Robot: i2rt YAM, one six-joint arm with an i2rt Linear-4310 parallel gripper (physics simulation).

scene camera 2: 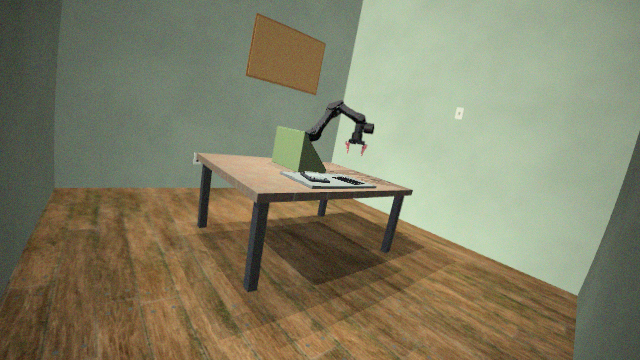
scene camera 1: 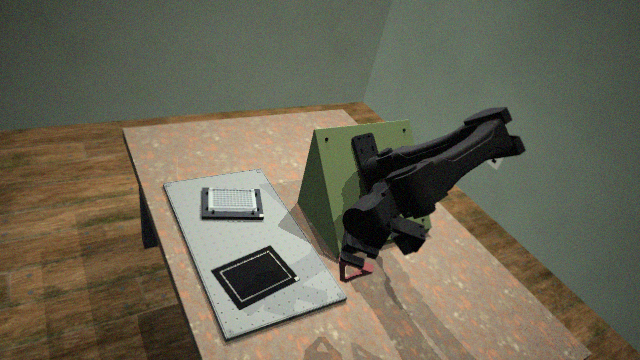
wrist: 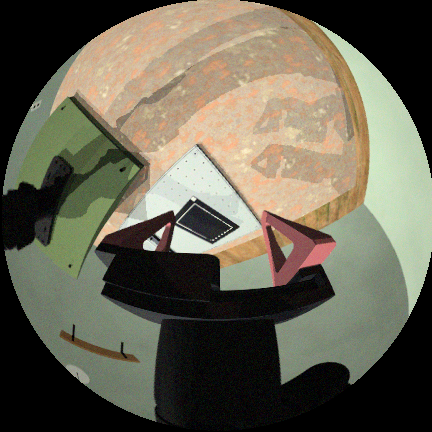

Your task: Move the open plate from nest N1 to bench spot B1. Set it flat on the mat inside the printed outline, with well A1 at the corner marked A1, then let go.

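The open plate, clear white with a grid of wells, sits in the dark nest N1 at the far end of the pegboard. The black mat of spot B1 lies at the board's near end, with a pale printed outline and a small white mark at one corner. My gripper is open and empty, high above the table. In the scene camera 1 view one red fingertip shows beside the board's edge. In the wrist view the left finger hides most of the nest.
The grey pegboard carries nest and mat. The green wedge-shaped arm mount stands beside it on the table. The arm reaches out from the mount.
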